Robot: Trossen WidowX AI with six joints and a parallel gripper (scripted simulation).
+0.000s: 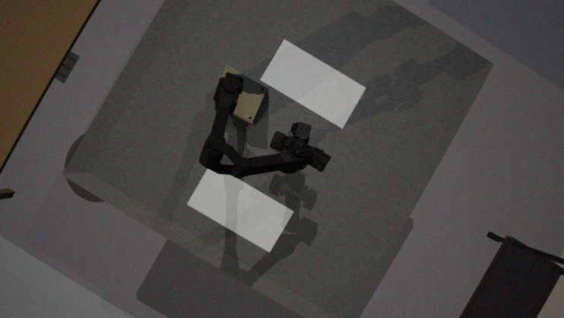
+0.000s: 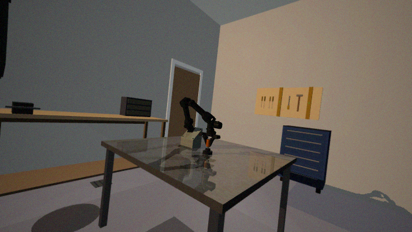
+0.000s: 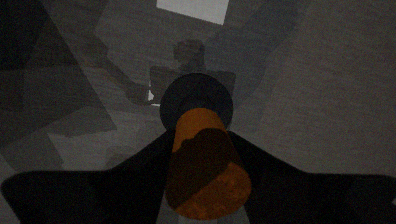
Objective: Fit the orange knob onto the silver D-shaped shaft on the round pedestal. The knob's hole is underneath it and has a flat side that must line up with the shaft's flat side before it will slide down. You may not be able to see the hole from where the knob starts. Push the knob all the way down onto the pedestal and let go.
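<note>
My gripper tip is 30 mm below the orange knob. Round my gripper tip: dark round pedestal: 40 mm below.
</note>
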